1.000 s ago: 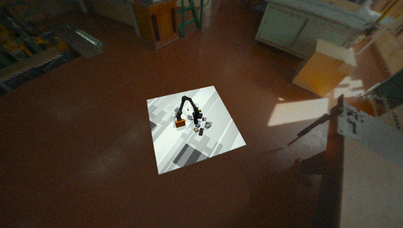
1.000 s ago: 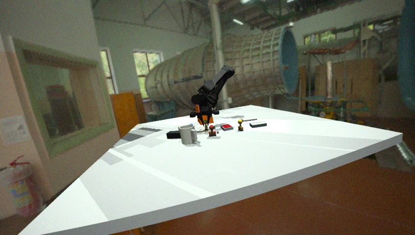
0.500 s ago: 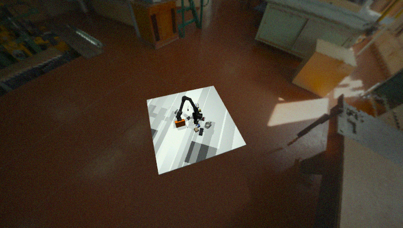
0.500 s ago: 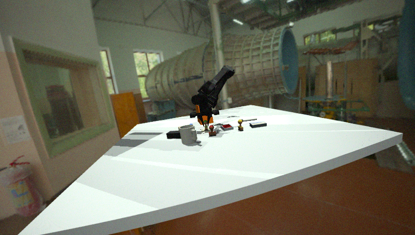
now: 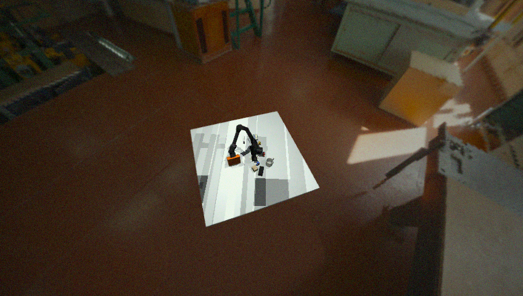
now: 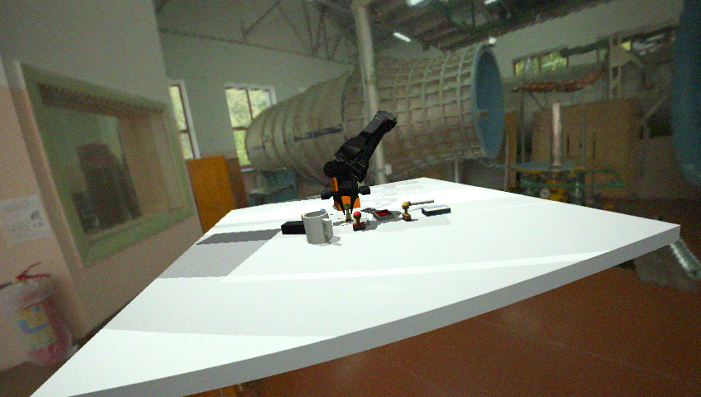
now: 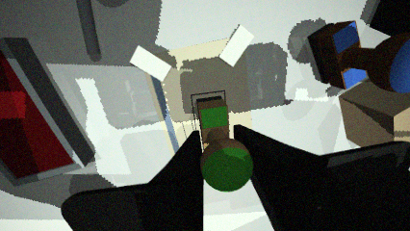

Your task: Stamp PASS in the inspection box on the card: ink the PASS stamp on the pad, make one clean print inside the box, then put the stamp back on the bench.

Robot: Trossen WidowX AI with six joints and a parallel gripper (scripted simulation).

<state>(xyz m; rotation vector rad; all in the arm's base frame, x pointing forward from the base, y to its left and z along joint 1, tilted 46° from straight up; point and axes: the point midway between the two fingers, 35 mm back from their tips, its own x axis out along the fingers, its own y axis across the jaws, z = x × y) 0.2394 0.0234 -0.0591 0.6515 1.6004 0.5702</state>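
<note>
The green-knobbed stamp lies right at my gripper tip. Also, from my gripper tip: cream card: 3 cm below, 1 cm ahead; then bolt: 9 cm ahead, 6 cm to the left, 2 cm below; then blue-knobbed stamp: 10 cm to the right, 3 cm ahead.
</note>
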